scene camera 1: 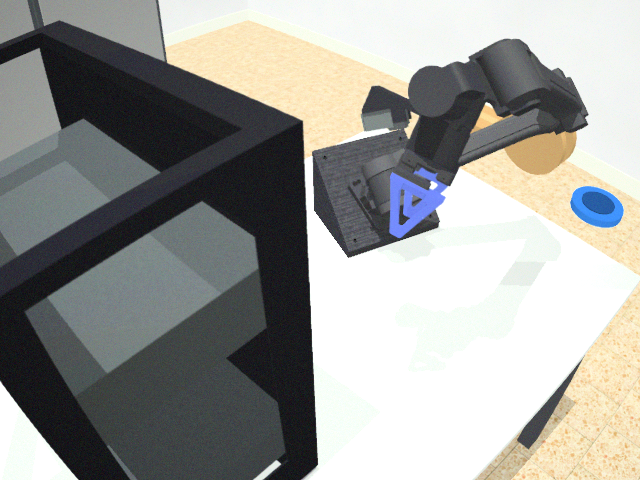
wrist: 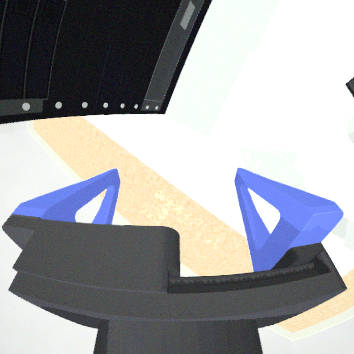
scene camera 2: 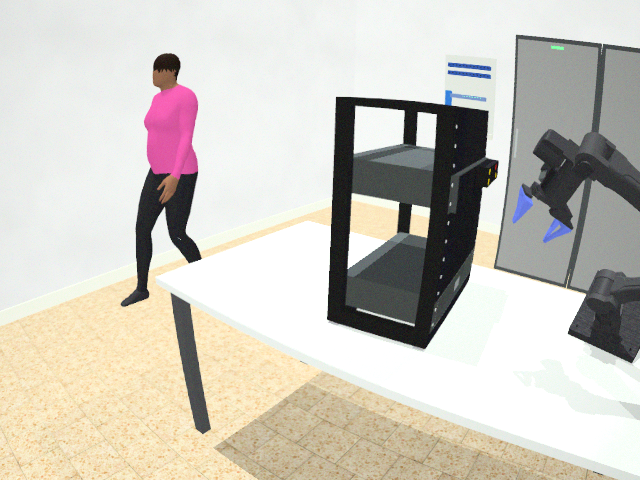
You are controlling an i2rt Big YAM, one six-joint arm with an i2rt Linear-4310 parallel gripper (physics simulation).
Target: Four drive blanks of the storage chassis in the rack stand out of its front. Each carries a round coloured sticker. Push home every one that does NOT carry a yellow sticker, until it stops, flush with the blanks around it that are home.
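Where they show: gripper, fingertip midpoint: point(scene camera 1: 401, 225) point(wrist: 176, 174) point(scene camera 2: 528, 231); arm's base, link origin: point(scene camera 1: 376, 199) point(scene camera 2: 607, 316).
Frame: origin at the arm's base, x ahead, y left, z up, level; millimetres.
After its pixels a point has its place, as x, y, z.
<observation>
The black rack point(scene camera 1: 289, 310) @(466, 414, 329) point(scene camera 2: 342, 206) @(694, 461, 255) point(wrist: 115, 50) @(457, 300, 181) stands on the table. The storage chassis point(scene camera 2: 390, 178) @(594, 409, 337) sits in its upper part. Blanks point(scene camera 2: 491, 173) @(449, 91, 347) stand out of its front in scene camera 2, overlapping each other; a small red sticker and several yellow spots show there, too small to match each to a blank. In the wrist view part of the chassis front point(wrist: 30, 50) @(437, 323, 311) shows at the top left, without visible stickers. My gripper point(scene camera 1: 402, 225) @(250, 338, 278) point(scene camera 2: 529, 231) @(250, 338, 278) point(wrist: 176, 174) @(250, 338, 278), with blue fingers, is wide open and empty, apart from the rack, in front of and lower than the blanks.
A second dark unit point(scene camera 2: 382, 299) @(591, 403, 19) sits low in the rack. The arm's base point(scene camera 1: 356, 227) @(71, 23, -29) stands on the white table point(scene camera 1: 361, 320) @(193, 201, -78) point(scene camera 2: 248, 289) @(1029, 497, -78). Grey cabinets point(scene camera 2: 547, 103) stand behind. A person in pink point(scene camera 2: 173, 129) is beyond the table. A blue ring-shaped object point(scene camera 1: 578, 210) is beyond the table's edge.
</observation>
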